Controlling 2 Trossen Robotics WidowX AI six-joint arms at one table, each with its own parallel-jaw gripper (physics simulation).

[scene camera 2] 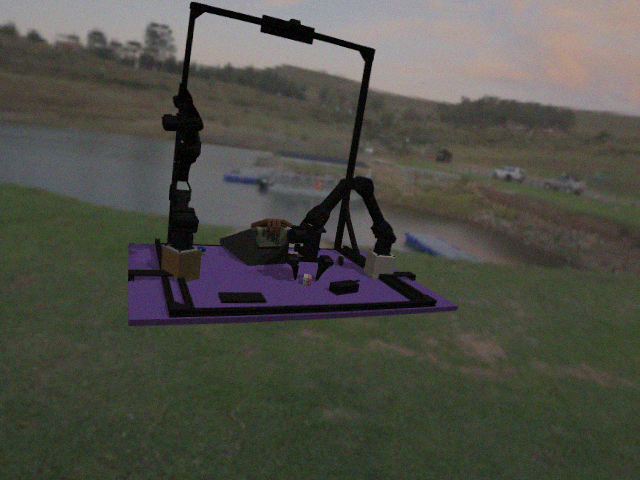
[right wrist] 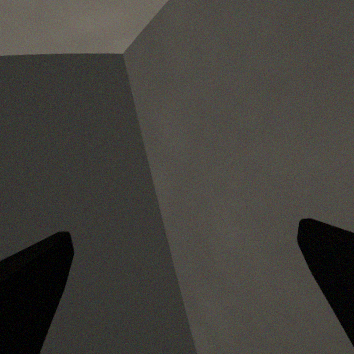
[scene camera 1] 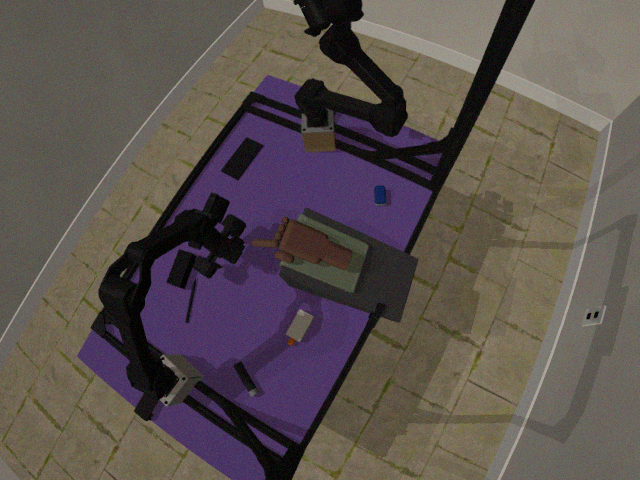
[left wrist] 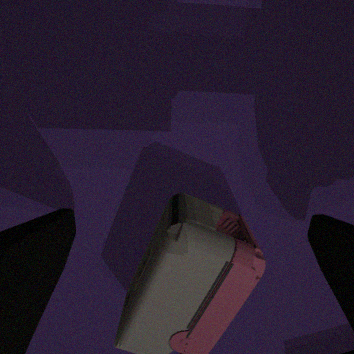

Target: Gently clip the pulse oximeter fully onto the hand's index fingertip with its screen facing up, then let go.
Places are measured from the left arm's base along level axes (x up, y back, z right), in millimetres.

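Pixels of known places: left gripper, fingertip midpoint: (scene camera 2: 305, 280) (left wrist: 194, 223); right gripper, fingertip midpoint: (scene camera 2: 184, 90) (right wrist: 186, 236); left arm's base at its link origin: (scene camera 2: 382, 253) (scene camera 1: 164, 380); right arm's base at its link origin: (scene camera 2: 182, 247) (scene camera 1: 317, 118).
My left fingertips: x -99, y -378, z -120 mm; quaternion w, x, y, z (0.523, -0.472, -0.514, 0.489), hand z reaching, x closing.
Observation:
For each thing: its top centre in the pictures, then the offset to it from my left fingertips. "pt": a spot on its surface instead.
- pulse oximeter at its top centre: (left wrist: 186, 316) (scene camera 2: 307, 275) dx +25, dy -2, dz -20 mm
- green pad at a spot on its surface: (scene camera 1: 356, 276) pt dx +93, dy -149, dz +360 mm
- dark wedge at a spot on its surface: (scene camera 1: 390, 279) pt dx +43, dy -205, dz +436 mm
- black box at its top centre: (scene camera 1: 179, 267) (scene camera 2: 345, 283) dx +29, dy +129, dz -91 mm
- thin black stick at its top centre: (scene camera 1: 190, 299) dx +3, dy +183, dz -8 mm
- flat black slab at its top centre: (scene camera 2: 242, 296) (scene camera 1: 241, 157) dx +1, dy -278, dz -192 mm
- blue block at its top centre: (scene camera 1: 380, 193) dx +26, dy -413, dz +268 mm
- white box at its top centre: (scene camera 1: 297, 328) dx +21, dy +49, dz +307 mm
- black tube at its top centre: (scene camera 1: 244, 379) dx +21, dy +251, dz +275 mm
The pulse oximeter (scene camera 2: 307, 279) (left wrist: 185, 280), white with a pink half, lies on its side on the purple mat; in scene camera 1 it is hidden beneath the left arm. My left gripper (scene camera 2: 307, 278) (left wrist: 194, 223) is open, pointing down, with its fingers around the oximeter and apart from it. The brown hand (scene camera 1: 307, 240) (scene camera 2: 272, 225) rests palm-down on a green pad (scene camera 1: 356, 276) over a dark wedge (scene camera 1: 390, 279). Its index finger (scene camera 1: 264, 242) sticks out toward the left gripper, bare. My right gripper (right wrist: 186, 236) is open and empty, raised high away from the mat.
A black box (scene camera 1: 180, 268) (scene camera 2: 343, 287) and a thin black stick (scene camera 1: 191, 302) lie near the left gripper. A flat black slab (scene camera 1: 242, 158) (scene camera 2: 241, 297), a blue block (scene camera 1: 379, 194), a white box (scene camera 1: 299, 325) with an orange bit and a black tube (scene camera 1: 245, 378) lie farther off. Black rails edge the mat.

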